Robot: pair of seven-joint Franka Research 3 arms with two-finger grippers.
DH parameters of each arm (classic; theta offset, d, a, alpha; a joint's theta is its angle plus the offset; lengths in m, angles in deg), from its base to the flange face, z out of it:
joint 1: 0 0.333 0 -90
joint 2: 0 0 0 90
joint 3: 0 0.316 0.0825 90
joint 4: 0 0 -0.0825 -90
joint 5: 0 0.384 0 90
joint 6: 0 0 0.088 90
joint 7: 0 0.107 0 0
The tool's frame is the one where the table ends.
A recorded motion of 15 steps. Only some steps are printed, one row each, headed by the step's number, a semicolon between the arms.
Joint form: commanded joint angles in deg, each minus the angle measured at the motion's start. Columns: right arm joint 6, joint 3, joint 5, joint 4, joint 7, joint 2, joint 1; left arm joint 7, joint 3, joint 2, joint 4, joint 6, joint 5, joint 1.
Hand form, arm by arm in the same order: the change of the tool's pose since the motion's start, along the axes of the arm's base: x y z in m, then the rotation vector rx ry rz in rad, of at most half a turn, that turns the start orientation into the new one. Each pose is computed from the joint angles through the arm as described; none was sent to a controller.
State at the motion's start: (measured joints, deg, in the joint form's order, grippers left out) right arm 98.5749 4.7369 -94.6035 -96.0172 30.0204 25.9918 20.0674; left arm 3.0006 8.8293 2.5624 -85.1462 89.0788 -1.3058 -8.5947
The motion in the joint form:
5: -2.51 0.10 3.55 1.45 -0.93 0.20 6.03; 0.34 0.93 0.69 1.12 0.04 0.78 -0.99
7: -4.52 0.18 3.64 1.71 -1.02 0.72 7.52; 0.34 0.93 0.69 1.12 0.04 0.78 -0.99
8: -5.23 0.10 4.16 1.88 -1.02 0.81 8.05; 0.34 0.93 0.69 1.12 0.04 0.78 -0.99
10: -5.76 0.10 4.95 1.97 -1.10 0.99 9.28; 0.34 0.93 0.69 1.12 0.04 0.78 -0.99
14: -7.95 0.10 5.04 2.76 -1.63 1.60 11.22; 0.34 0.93 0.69 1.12 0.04 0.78 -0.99
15: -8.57 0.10 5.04 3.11 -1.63 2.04 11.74; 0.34 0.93 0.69 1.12 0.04 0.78 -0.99
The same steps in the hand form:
5: -0.0230 0.0632 0.0064 0.0283 0.0086 0.0373; 0.0038 0.0000 0.0026 0.0166 -0.0085 -0.0066
7: -0.0296 0.0763 0.0038 0.0116 0.0064 0.0335; 0.0038 0.0000 0.0026 0.0166 -0.0085 -0.0066
8: -0.0319 0.0798 0.0040 0.0129 0.0061 0.0261; 0.0038 0.0000 0.0026 0.0166 -0.0085 -0.0066
10: -0.0383 0.0917 0.0018 0.0171 0.0130 0.0325; 0.0038 0.0000 0.0026 0.0166 -0.0085 -0.0066
14: -0.0463 0.1090 0.0026 -0.0018 0.0095 0.0327; 0.0038 0.0000 0.0026 0.0166 -0.0085 -0.0066
15: -0.0479 0.1139 0.0007 -0.0070 0.0083 0.0323; 0.0038 0.0000 0.0026 0.0166 -0.0085 -0.0066

